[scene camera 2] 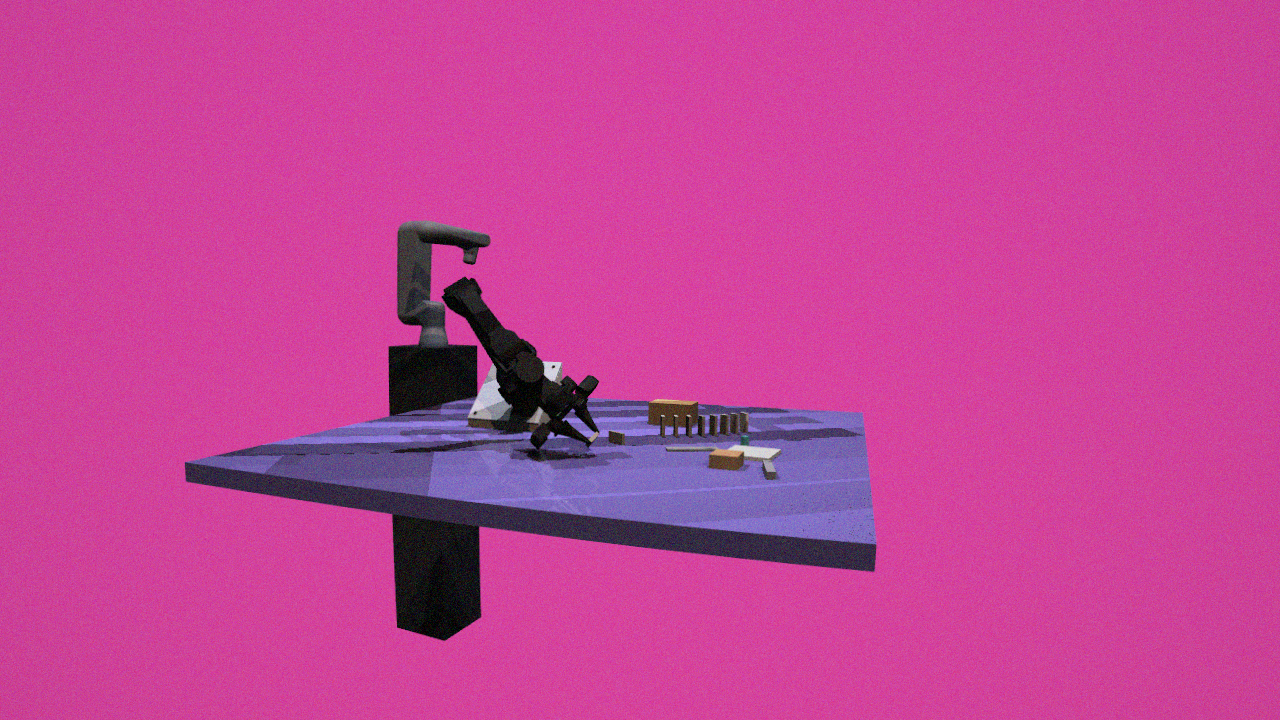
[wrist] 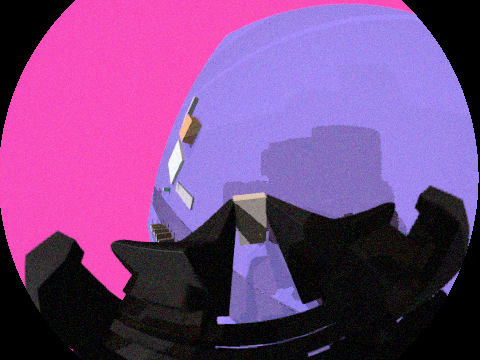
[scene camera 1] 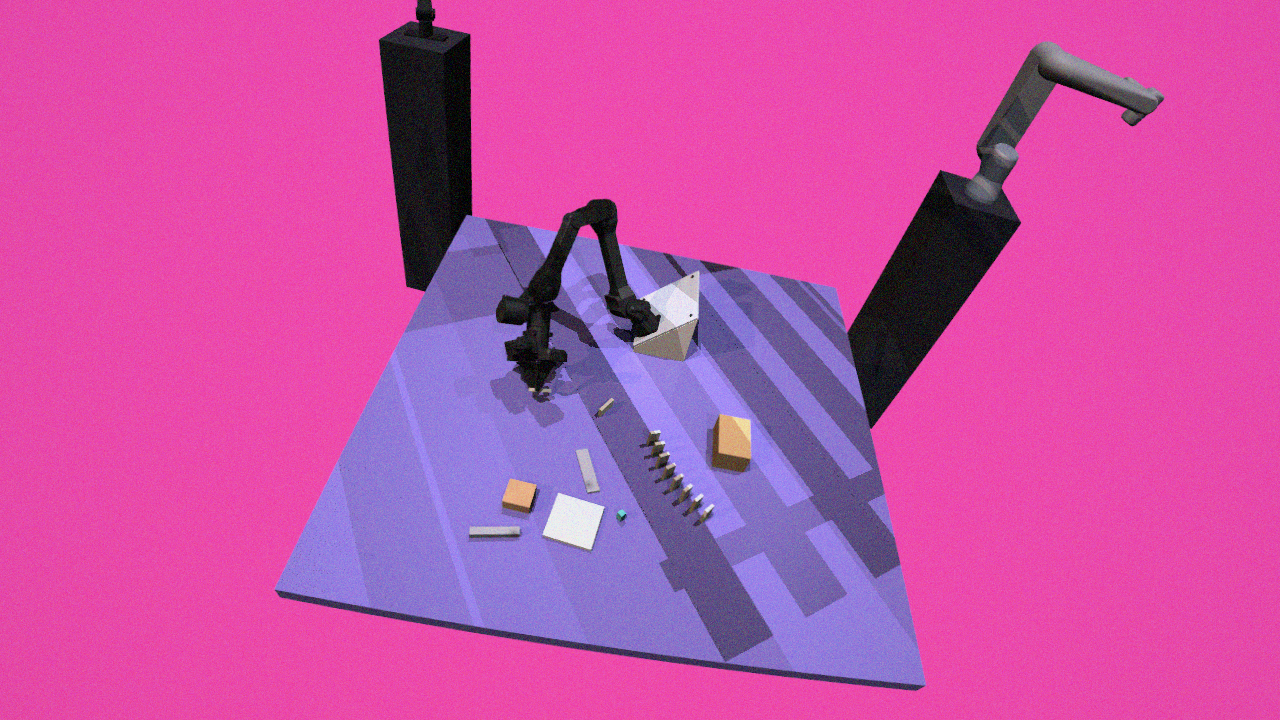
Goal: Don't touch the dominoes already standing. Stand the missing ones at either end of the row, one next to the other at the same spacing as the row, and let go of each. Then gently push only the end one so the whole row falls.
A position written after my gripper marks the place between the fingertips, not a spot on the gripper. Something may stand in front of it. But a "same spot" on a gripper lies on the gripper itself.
Scene:
my gripper: scene camera 2; wrist; scene camera 1 533, 391
orange-brown box: scene camera 2; scene camera 1; not seen in the wrist view (hidden by my gripper)
same spot on my gripper: [wrist: 361, 255] = [scene camera 2: 561, 420]
same spot on orange-brown box: [scene camera 1: 731, 436] = [scene camera 2: 674, 402]

